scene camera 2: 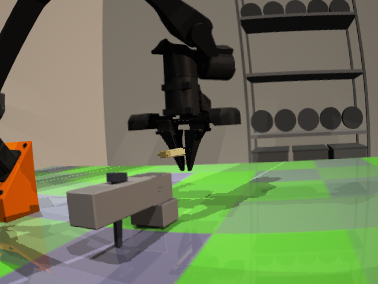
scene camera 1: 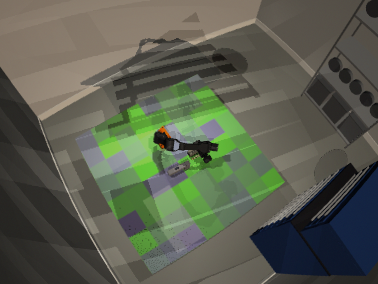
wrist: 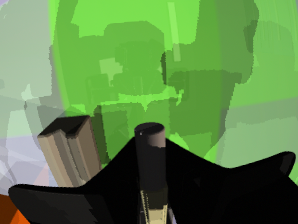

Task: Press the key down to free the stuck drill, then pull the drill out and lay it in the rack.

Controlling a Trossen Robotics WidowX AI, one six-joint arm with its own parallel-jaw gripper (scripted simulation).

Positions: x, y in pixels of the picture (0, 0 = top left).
Scene:
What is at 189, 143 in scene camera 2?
The gripper.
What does the gripper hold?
A drill.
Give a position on a block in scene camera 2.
147, 198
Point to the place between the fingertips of the gripper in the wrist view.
At 146, 141

